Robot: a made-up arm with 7 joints.
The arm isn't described. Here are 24 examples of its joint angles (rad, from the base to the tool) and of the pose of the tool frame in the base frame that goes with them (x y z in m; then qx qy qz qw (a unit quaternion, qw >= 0)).
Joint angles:
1: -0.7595 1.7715 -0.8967 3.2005 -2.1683 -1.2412 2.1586
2: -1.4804 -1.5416 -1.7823 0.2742 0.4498 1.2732 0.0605
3: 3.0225 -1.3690 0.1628 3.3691 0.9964 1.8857 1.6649
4: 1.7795 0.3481 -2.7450 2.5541 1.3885 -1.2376 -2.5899
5: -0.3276 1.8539 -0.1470 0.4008 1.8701 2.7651 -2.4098
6: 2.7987 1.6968 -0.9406 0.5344 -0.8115 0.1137 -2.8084
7: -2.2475 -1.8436 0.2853 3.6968 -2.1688 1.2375 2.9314
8: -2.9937 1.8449 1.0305 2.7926 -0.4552 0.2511 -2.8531
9: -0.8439 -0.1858 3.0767 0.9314 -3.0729 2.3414 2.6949
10: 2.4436 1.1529 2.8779 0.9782 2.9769 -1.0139 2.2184
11: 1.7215 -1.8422 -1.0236 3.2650 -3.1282 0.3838 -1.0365
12: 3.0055 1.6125 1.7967 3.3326 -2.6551 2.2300 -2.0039
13: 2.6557 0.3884 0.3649 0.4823 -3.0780 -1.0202 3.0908
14: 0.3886 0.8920 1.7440 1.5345 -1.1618 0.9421 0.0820
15: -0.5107 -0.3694 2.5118 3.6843 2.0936 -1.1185 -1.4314
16: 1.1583 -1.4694 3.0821 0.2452 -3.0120 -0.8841 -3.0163
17: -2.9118 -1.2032 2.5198 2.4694 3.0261 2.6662 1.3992
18: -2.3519 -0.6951 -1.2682 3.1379 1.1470 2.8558 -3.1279
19: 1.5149 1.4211 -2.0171 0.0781 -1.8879 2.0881 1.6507
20: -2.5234 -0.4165 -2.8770 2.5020 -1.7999 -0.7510 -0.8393
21: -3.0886 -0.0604 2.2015 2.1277 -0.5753 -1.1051 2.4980
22: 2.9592 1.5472 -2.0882 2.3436 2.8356 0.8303 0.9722
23: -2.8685 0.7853 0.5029 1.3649 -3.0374 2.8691 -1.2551
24: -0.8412 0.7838 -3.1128 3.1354 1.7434 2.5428 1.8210
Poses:
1: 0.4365 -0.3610 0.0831 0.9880 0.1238 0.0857 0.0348
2: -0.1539 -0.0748 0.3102 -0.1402 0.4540 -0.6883 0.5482
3: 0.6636 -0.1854 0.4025 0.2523 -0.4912 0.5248 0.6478
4: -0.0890 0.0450 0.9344 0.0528 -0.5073 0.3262 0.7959
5: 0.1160 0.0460 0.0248 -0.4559 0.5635 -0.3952 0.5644
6: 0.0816 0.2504 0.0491 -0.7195 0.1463 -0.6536 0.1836
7: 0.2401 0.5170 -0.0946 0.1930 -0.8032 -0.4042 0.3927
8: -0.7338 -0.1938 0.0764 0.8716 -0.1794 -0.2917 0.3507
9: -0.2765 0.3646 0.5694 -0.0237 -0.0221 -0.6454 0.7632
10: -0.0707 -0.0534 0.5727 0.8545 -0.0128 0.3519 0.3819
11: 0.0806 -0.7372 0.0852 0.8494 0.1397 -0.2449 0.4462
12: -0.5690 0.2599 0.1762 -0.5497 0.6528 -0.1420 0.5014
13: -0.1286 0.0115 0.3224 0.0399 0.8952 -0.1206 0.4271
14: 0.0614 0.5498 0.5872 -0.4627 -0.7996 -0.2856 0.2549
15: -0.0427 0.0716 0.9010 -0.3573 0.1733 -0.1662 0.9026
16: 0.0000 -0.0377 0.2608 -0.1640 0.4729 0.5364 0.6795
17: 0.6148 0.1290 0.5035 -0.4831 -0.1007 0.6619 0.5642
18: 0.1999 0.1934 0.8122 0.8376 0.2787 -0.4267 0.1965
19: 0.1084 -0.0063 0.5116 -0.2010 -0.0593 0.0248 0.9775
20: 0.2235 0.3875 0.8141 -0.3581 0.4692 0.6518 0.4761
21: 0.2122 -0.0919 0.9439 -0.2748 0.0034 -0.7558 0.5944
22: -0.6530 0.3890 0.4695 -0.6634 -0.3834 0.4426 0.4658
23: -0.4700 -0.2702 0.4582 -0.0551 0.2538 0.8945 0.3639
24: 0.2082 -0.4296 0.7047 -0.2914 -0.8654 0.1279 0.3870
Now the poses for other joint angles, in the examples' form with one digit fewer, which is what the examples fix.
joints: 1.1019 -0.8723 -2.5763 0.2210 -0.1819 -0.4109 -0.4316
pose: 0.085 -0.246 0.132 -0.842 0.474 -0.186 0.177
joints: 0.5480 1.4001 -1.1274 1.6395 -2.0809 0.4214 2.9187
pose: 0.611 -0.122 0.153 0.707 -0.094 0.571 0.407
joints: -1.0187 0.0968 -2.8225 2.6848 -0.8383 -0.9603 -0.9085
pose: -0.057 -0.116 0.986 0.234 0.299 -0.846 0.374
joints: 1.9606 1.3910 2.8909 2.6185 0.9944 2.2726 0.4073
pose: -0.148 0.530 0.639 0.672 -0.144 0.692 0.222
